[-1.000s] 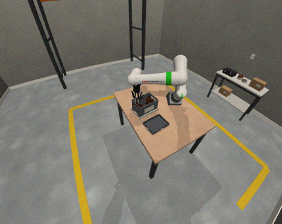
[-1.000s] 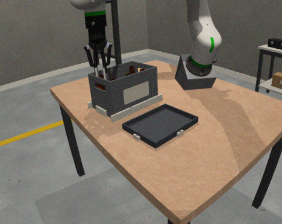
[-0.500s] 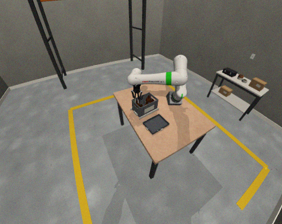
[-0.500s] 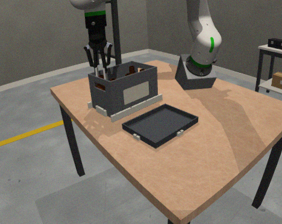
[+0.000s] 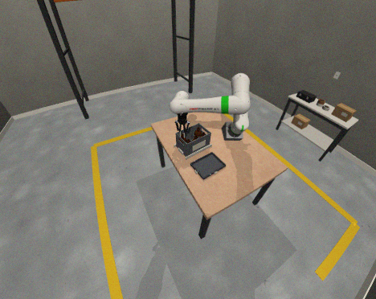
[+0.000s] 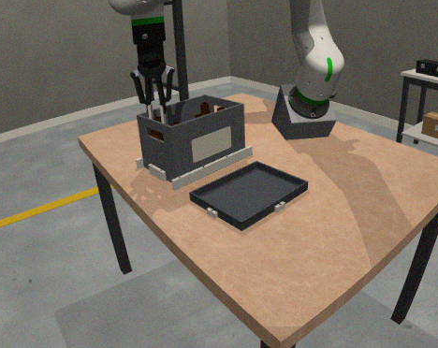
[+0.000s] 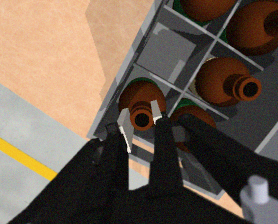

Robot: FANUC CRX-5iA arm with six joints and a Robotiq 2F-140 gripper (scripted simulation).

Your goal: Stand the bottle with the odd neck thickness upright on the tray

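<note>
The dark grey crate is 90 mm behind my hand, 40 mm to the left of it and 90 mm below it. Also, from my hand: dark tray: 70 mm behind, 310 mm to the left, 160 mm below; then bottle: 180 mm behind, 10 mm to the right, 90 mm below.
</note>
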